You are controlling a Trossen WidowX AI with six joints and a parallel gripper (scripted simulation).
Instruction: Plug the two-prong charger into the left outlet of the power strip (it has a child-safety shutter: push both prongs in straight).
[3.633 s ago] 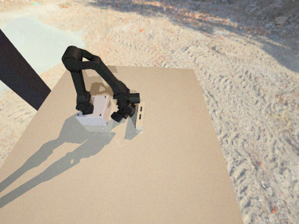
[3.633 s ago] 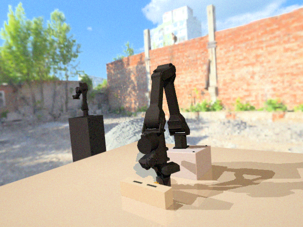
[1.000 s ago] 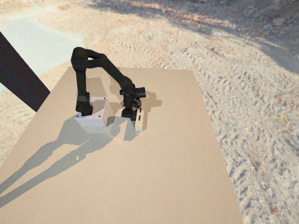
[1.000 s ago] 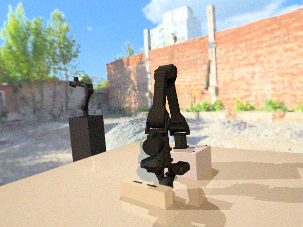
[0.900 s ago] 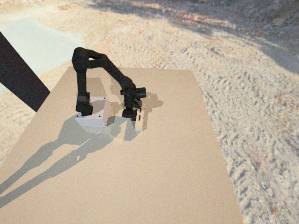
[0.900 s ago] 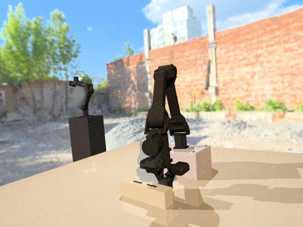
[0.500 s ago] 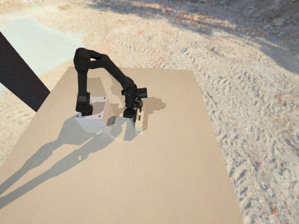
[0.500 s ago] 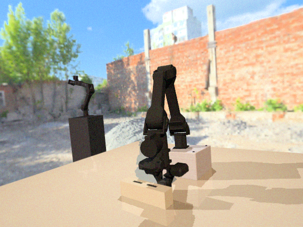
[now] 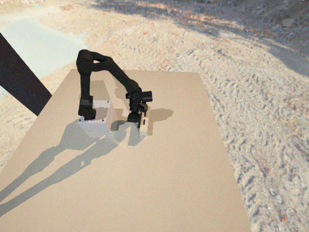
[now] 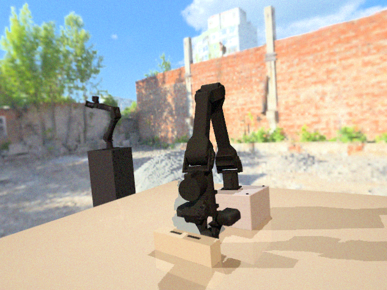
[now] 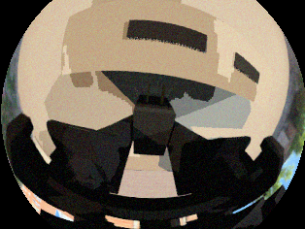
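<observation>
Now: gripper tip 2 cm short of the black two-prong charger and 1 cm below it.
</observation>
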